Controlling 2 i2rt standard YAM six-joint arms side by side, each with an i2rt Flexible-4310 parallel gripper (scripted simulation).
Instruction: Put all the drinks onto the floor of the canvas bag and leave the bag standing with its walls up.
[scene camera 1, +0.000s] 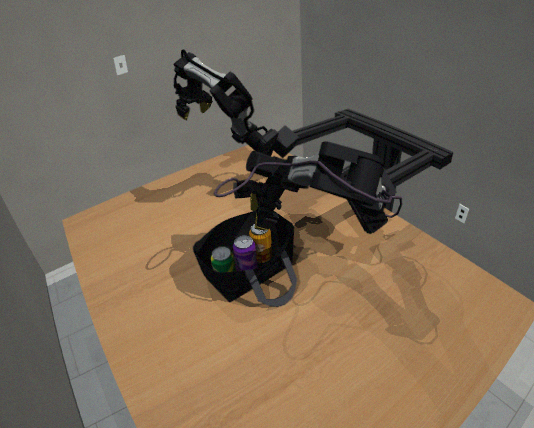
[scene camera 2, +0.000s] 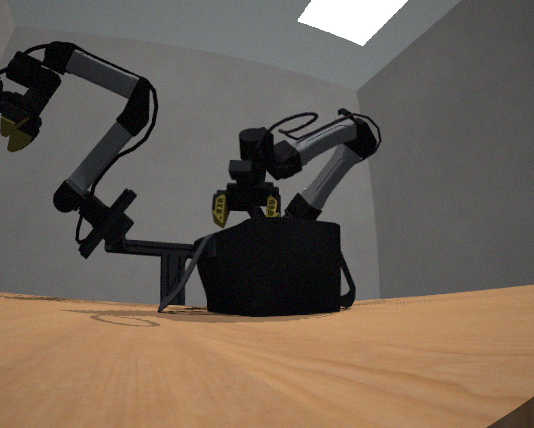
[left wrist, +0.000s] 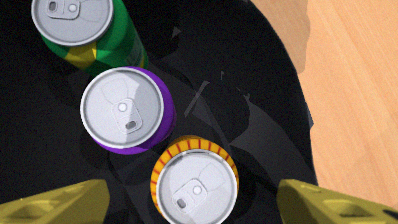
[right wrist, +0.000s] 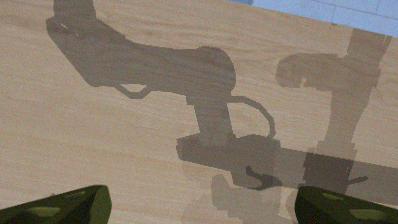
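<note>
There's a black canvas bag (scene camera 2: 266, 265), and that's the same black canvas bag (scene camera 1: 231, 285) you'd get in the left wrist view, the black canvas bag (left wrist: 239, 63). As for my grippers, I can see my left gripper (scene camera 2: 243, 227), my left gripper (scene camera 1: 254, 219) again and my left gripper (left wrist: 193, 188) too, and I can also see my right gripper (right wrist: 202, 196).
</note>
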